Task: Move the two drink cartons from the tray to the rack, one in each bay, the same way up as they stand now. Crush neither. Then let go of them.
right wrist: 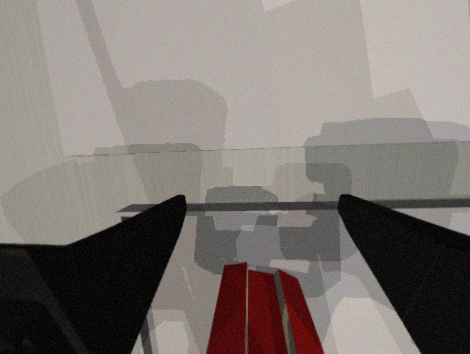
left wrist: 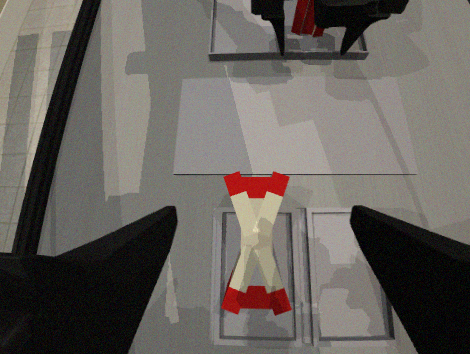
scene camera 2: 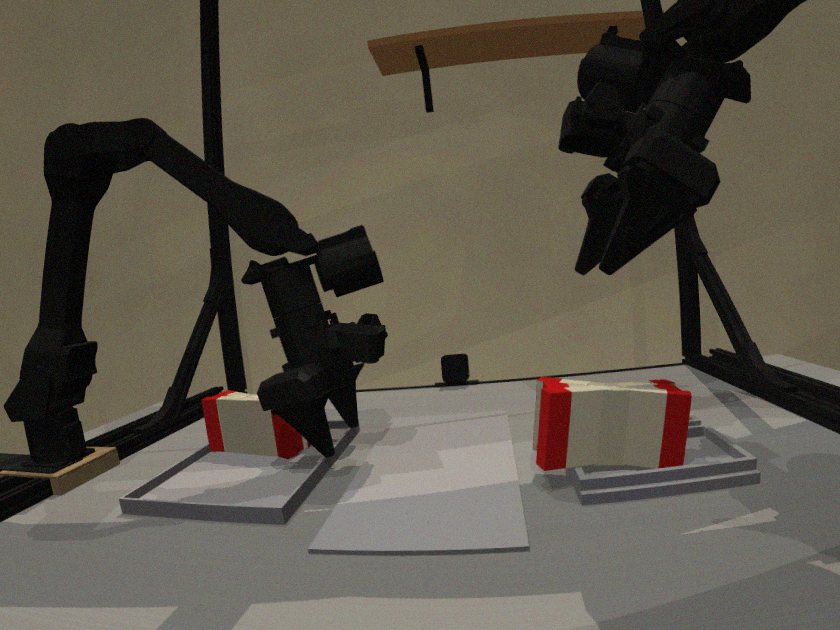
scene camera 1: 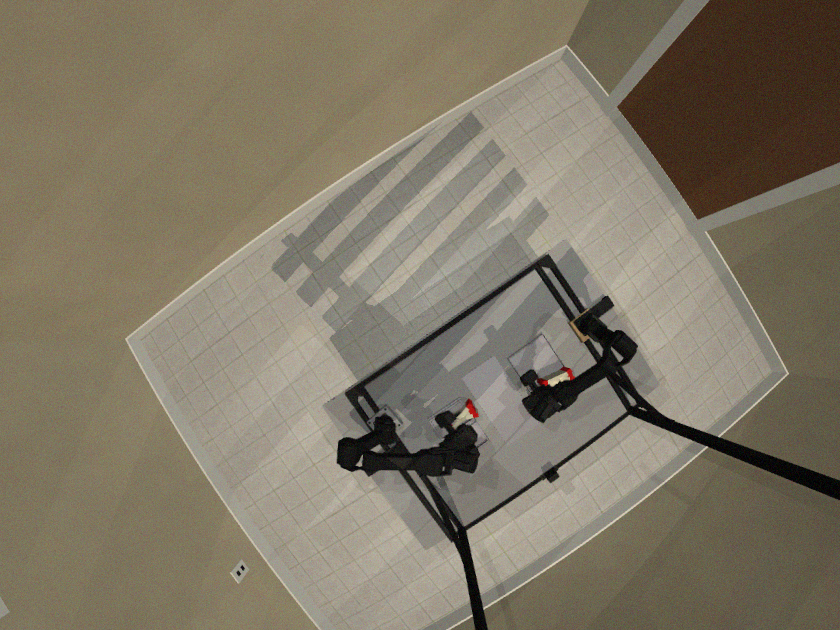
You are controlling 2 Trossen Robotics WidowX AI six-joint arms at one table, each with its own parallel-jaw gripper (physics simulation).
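Where they show: left gripper, fingertip midpoint: (left wrist: 263, 214) (scene camera 2: 590, 272) (scene camera 1: 466, 423); right gripper, fingertip midpoint: (right wrist: 261, 201) (left wrist: 311, 53) (scene camera 2: 343, 440) (scene camera 1: 529, 393); left arm's base, origin of the base link: (scene camera 1: 384, 423); right arm's base, origin of the base link: (scene camera 2: 59, 459) (scene camera 1: 586, 325).
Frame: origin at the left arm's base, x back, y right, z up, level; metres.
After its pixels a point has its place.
One red-and-cream carton (scene camera 1: 464, 413) @(x -0.265, y 0.161, z 0.043 m) (scene camera 2: 617, 427) @(x -0.244, y 0.151, z 0.007 m) (left wrist: 256, 235) @(x -0.247, y 0.166, z 0.041 m) stands upright over the left bay of the rack (scene camera 2: 712, 469) @(x -0.174, y 0.113, z -0.028 m) (left wrist: 304, 280) @(x -0.189, y 0.220, z -0.034 m) in the left wrist view; in scene camera 2 it reaches past the rack's left end. The rack's other bay holds no carton. My left gripper (scene camera 2: 595, 271) @(x -0.256, y 0.166, z 0.140 m) (left wrist: 263, 214) @(x -0.256, y 0.166, z 0.140 m) is open, high above this carton. The other carton (scene camera 1: 558, 377) @(x -0.627, y 0.304, z 0.030 m) (scene camera 2: 247, 423) @(x -0.622, y 0.295, z 0.001 m) (left wrist: 304, 20) @(x -0.566, y 0.288, z -0.014 m) (right wrist: 265, 315) @(x -0.563, y 0.296, z -0.004 m) stands in the tray (scene camera 2: 203, 509) @(x -0.610, y 0.138, z -0.033 m) (left wrist: 240, 57) @(x -0.527, y 0.180, z -0.037 m). My right gripper (scene camera 2: 341, 440) @(x -0.508, y 0.290, z -0.025 m) (left wrist: 311, 53) @(x -0.508, y 0.290, z -0.025 m) (right wrist: 261, 201) @(x -0.508, y 0.290, z -0.025 m) is open and low, its fingers apart on both sides of this carton's end, which it partly hides.
A thin flat pale mat (scene camera 2: 420, 528) @(x -0.417, y 0.105, z -0.040 m) (left wrist: 210, 125) @(x -0.410, y 0.123, z -0.040 m) (right wrist: 300, 75) @(x -0.439, y 0.257, z -0.040 m) lies between tray and rack. Black frame posts (scene camera 2: 215, 203) and rails surround the table. A small black block (scene camera 2: 454, 368) @(x -0.361, y 0.598, z -0.012 m) stands at the back edge, below a brown wall shelf (scene camera 2: 474, 48).
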